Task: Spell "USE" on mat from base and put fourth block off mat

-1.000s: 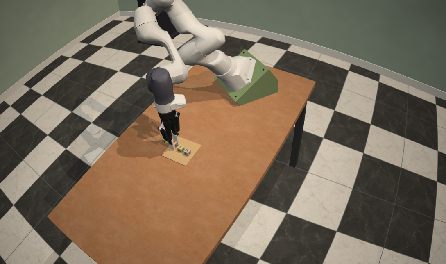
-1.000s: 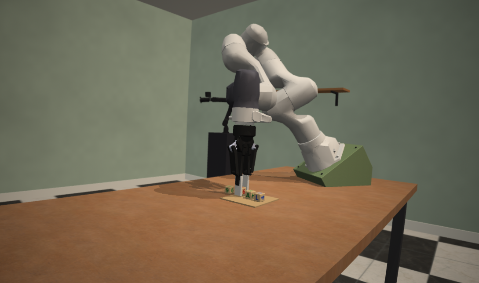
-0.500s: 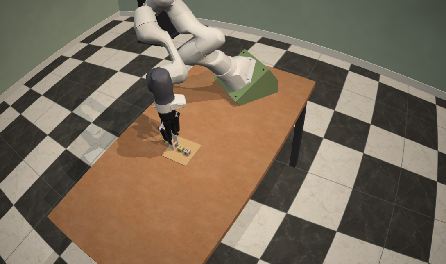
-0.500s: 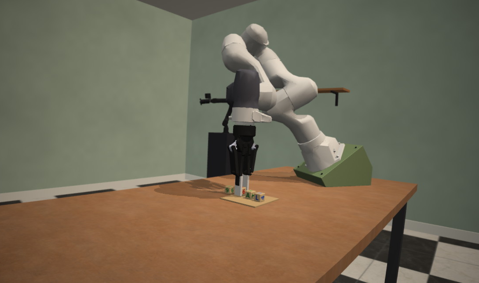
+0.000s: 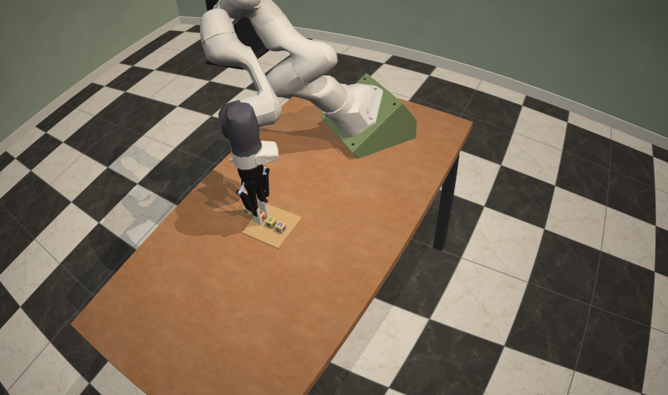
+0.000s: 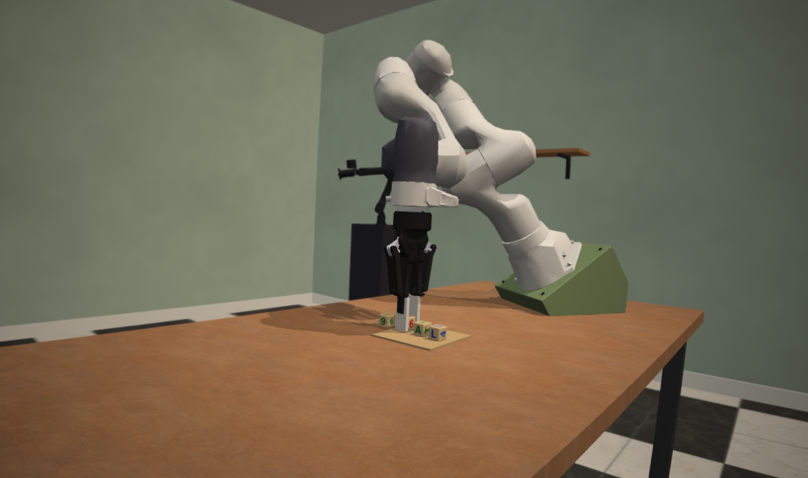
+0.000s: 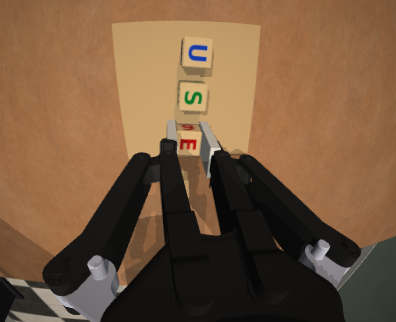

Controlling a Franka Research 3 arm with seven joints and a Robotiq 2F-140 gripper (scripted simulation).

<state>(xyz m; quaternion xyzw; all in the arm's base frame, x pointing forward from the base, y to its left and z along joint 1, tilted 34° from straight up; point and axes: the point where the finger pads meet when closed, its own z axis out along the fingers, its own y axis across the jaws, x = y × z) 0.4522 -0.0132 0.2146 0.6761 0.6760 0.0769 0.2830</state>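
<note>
Now: the E block 20 mm below my hand. The rest, counted from my hand: mat (40 mm to the left, 40 mm below); then green P block (60 mm to the right, 30 mm below, 10 mm behind); then S block (40 mm to the left, 20 mm below).
</note>
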